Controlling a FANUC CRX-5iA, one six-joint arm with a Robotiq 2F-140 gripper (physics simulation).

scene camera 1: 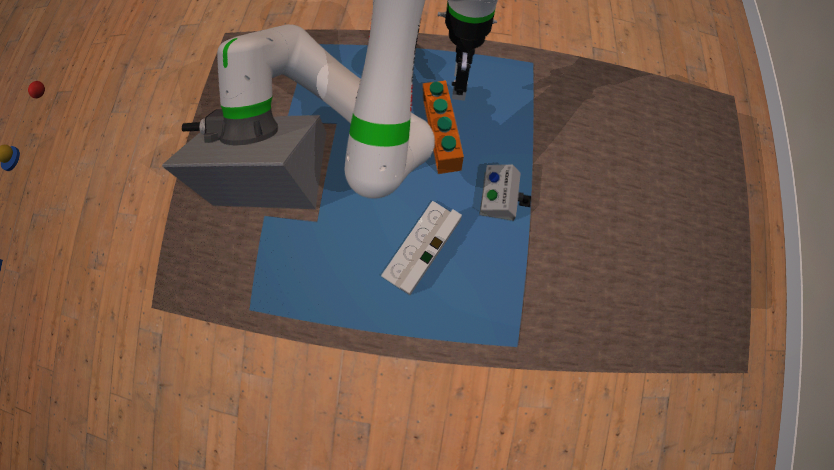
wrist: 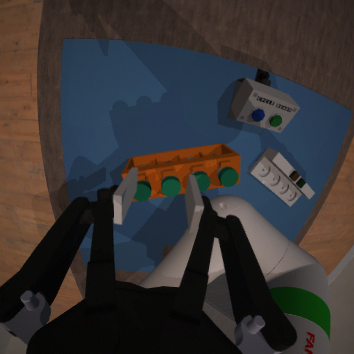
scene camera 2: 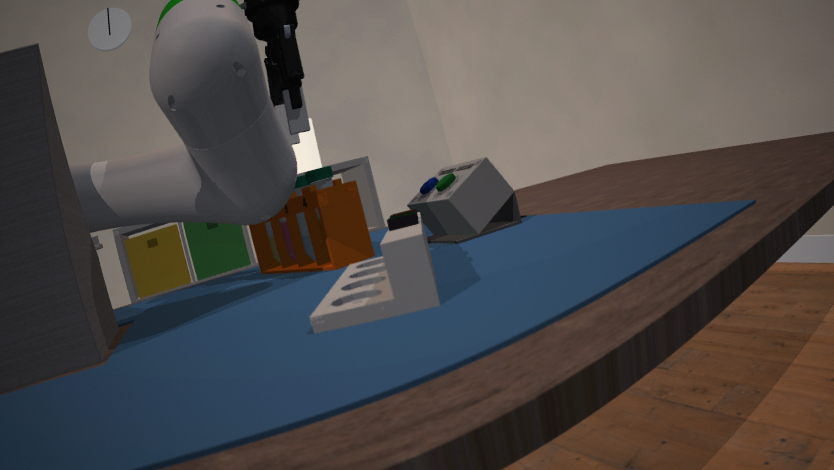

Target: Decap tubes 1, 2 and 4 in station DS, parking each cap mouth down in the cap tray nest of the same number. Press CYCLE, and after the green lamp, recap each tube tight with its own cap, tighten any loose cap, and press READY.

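Frame: origin at the arm's base, x up, y left, z back, level; millimetres.
Where they show: gripper, fingertip midpoint: (scene camera 1: pixel 459 87) (wrist: pixel 161 181) (scene camera 2: pixel 295 138); arm's base, link origin: (scene camera 1: pixel 248 134).
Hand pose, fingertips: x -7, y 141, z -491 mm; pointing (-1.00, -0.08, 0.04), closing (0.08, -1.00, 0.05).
Each offset is from my fingertips to the centre of the thing. "spot": to the spot under its first point.
The orange station @(dx -132, dy -44, dz +37 mm) (scene camera 1: pixel 449 163) (scene camera 2: pixel 350 221) (wrist: pixel 215 167) holds several tubes with green caps (scene camera 1: pixel 448 143) (scene camera 2: pixel 318 173) (wrist: pixel 228 176); tube numbers are not readable. The white cap tray @(dx -157, dy -347, dz +68 mm) (scene camera 1: pixel 449 218) (scene camera 2: pixel 408 262) (wrist: pixel 282 162) has several round nests, all empty, and dark amber @(dx -131, dy -344, dz +34 mm) (scene camera 1: pixel 436 242) and green @(dx -131, dy -379, dz +54 mm) (scene camera 1: pixel 426 256) lamps. The grey button box has a blue button @(dx -120, dy -180, dz -96 mm) (scene camera 1: pixel 494 176) (scene camera 2: pixel 428 185) (wrist: pixel 258 115) and a green button @(dx -120, dy -225, dz -91 mm) (scene camera 1: pixel 491 195) (scene camera 2: pixel 445 182) (wrist: pixel 276 121). My gripper (scene camera 1: pixel 459 92) (wrist: pixel 161 181) is partly open and empty, raised above the station's height; in the wrist view its fingers overlap the cap row.
The arm's white elbow (scene camera 1: pixel 376 166) (scene camera 2: pixel 250 169) is close beside the station and hides part of it in scene camera 2. The grey arm pedestal (scene camera 1: pixel 245 180) (scene camera 2: pixel 46 233) stands at the left. A black connector @(spot: dx -178, dy -212, dz -180 mm) (scene camera 1: pixel 524 200) (wrist: pixel 262 76) sticks out behind the button box.
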